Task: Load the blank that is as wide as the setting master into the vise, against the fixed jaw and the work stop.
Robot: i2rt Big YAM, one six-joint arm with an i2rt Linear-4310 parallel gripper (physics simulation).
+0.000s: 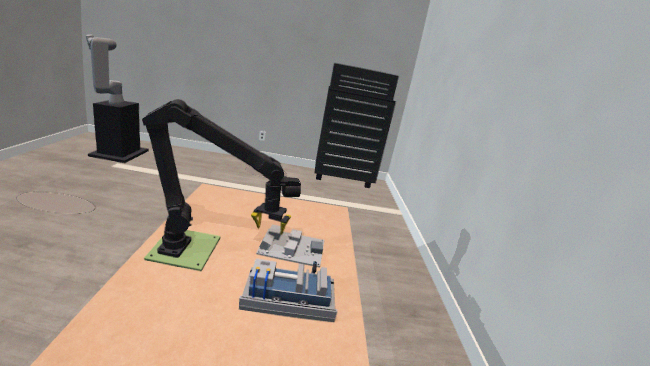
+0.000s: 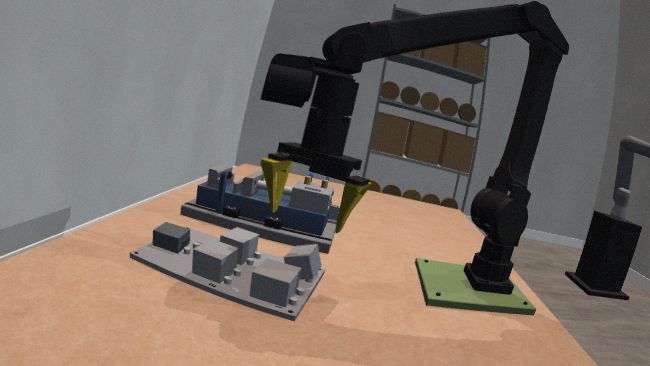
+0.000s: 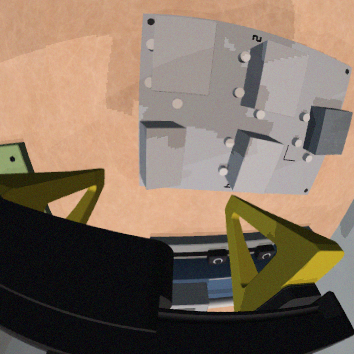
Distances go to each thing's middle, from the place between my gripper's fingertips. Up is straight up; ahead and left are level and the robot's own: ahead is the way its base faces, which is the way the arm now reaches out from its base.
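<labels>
The setting master (image 2: 168, 236) is 190 mm ahead of my hand, 40 mm to the left of it and 70 mm below it. As for the tray plate (image 2: 179, 266), my hand is 80 mm higher than that, 40 mm to the right of it and 90 mm short of it. Going by their middles, the tray plate is the nearest to my hand of the things named here.
</labels>
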